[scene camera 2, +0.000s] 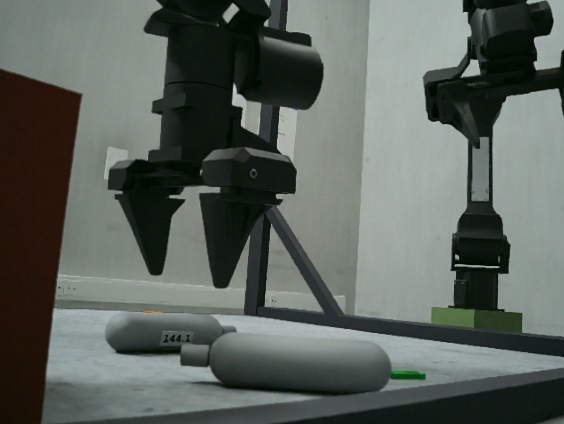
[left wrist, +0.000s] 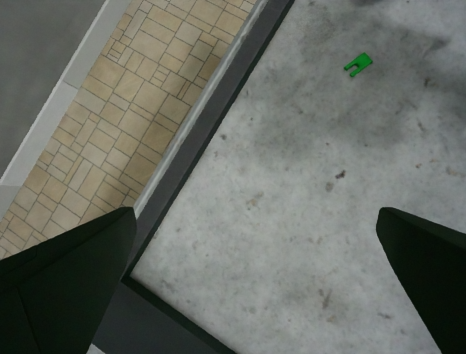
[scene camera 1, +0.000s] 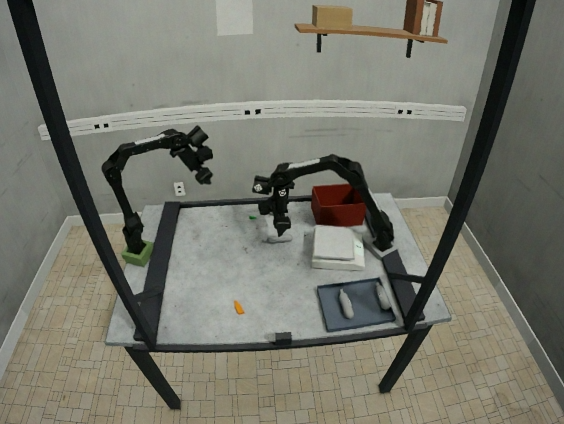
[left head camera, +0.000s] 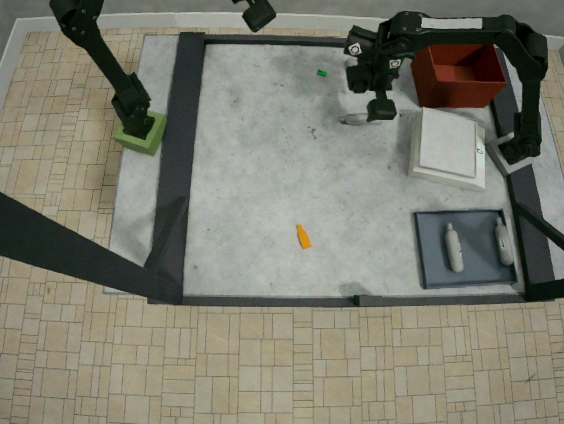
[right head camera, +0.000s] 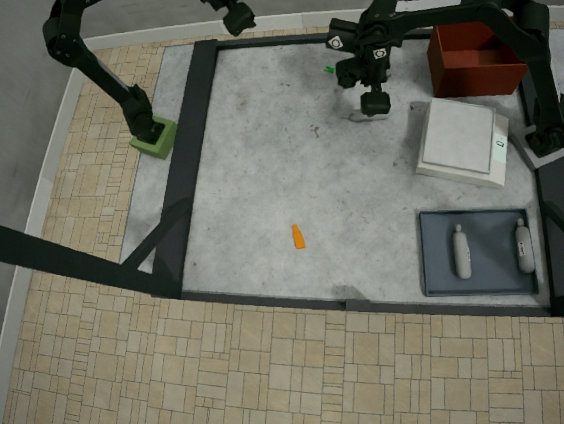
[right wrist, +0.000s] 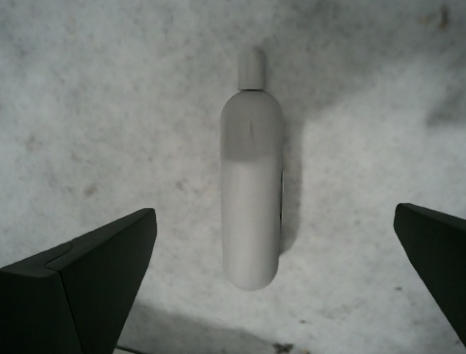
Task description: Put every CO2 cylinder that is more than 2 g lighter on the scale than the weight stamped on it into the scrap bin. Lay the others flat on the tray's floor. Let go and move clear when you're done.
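Frame: origin at the left arm's base, x ahead, y left, z up, level; metres.
Seen in the pictures: left gripper, fingertip midpoint: (scene camera 2: 525,140) (left wrist: 256,218); right gripper, fingertip midpoint: (scene camera 2: 185,281) (scene camera 1: 277,229) (left head camera: 365,106) (right wrist: 273,217); left arm's base, origin of the base link: (scene camera 2: 476,309) (scene camera 1: 136,248) (left head camera: 139,125) (right head camera: 151,132); right arm's base, origin of the base link: (scene camera 1: 382,244) (left head camera: 512,151) (right head camera: 542,142).
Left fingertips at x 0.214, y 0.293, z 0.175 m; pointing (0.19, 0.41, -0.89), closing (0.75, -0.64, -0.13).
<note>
Pixels of each thing's top centre, then the offset from my left fingertips to it.
- grey cylinder, middle of its top: (right wrist: 249,191) (scene camera 2: 177,313) (right head camera: 367,111) (left head camera: 362,116) (scene camera 1: 277,236) dx +0.317, dy -0.066, dz -0.190 m
- blue-grey tray, middle of its top: (right head camera: 478,250) (left head camera: 467,246) (scene camera 1: 356,301) dx +0.656, dy -0.320, dz -0.201 m
- white scale, middle of its top: (right head camera: 460,133) (left head camera: 449,141) (scene camera 1: 334,240) dx +0.544, dy -0.081, dz -0.155 m
- red scrap bin, middle of its top: (right head camera: 481,41) (left head camera: 466,59) (scene camera 1: 339,194) dx +0.533, dy +0.149, dz -0.101 m
- green clip-like piece, middle of its top: (scene camera 2: 405,372) (left wrist: 358,64) (left head camera: 322,72) dx +0.174, dy +0.052, dz -0.217 m
- orange bottle-shaped piece, middle of its top: (right head camera: 297,236) (left head camera: 303,235) (scene camera 1: 238,306) dx +0.264, dy -0.420, dz -0.212 m
My right gripper (left head camera: 382,111) (scene camera 1: 282,229) (scene camera 2: 188,281) (right wrist: 273,217) is open above a grey cylinder (left head camera: 351,119) (scene camera 1: 278,239) (scene camera 2: 142,331) (right wrist: 251,195) stamped 144.1, lying on the table. It touches nothing. Another cylinder (scene camera 2: 300,362) lies closer in scene camera 2, its stamp unseen; my right arm mostly hides it in the head views. Two cylinders (left head camera: 454,248) (left head camera: 503,243) lie in the blue-grey tray (left head camera: 477,260) (scene camera 1: 360,322). The white scale (left head camera: 447,142) (right head camera: 457,135) is empty, display at 0. The red scrap bin (left head camera: 462,92) (scene camera 1: 340,214) stands behind it. My left gripper (scene camera 1: 204,176) (left wrist: 256,218) is open, high at the back left.
A green clip-like piece (left head camera: 321,73) (left wrist: 358,65) lies at the back of the table, near the second cylinder. An orange bottle-shaped piece (left head camera: 303,237) (scene camera 1: 239,307) lies toward the front. Dark frame rails (left head camera: 180,150) edge the work area, and posts rise at the front corners.
</note>
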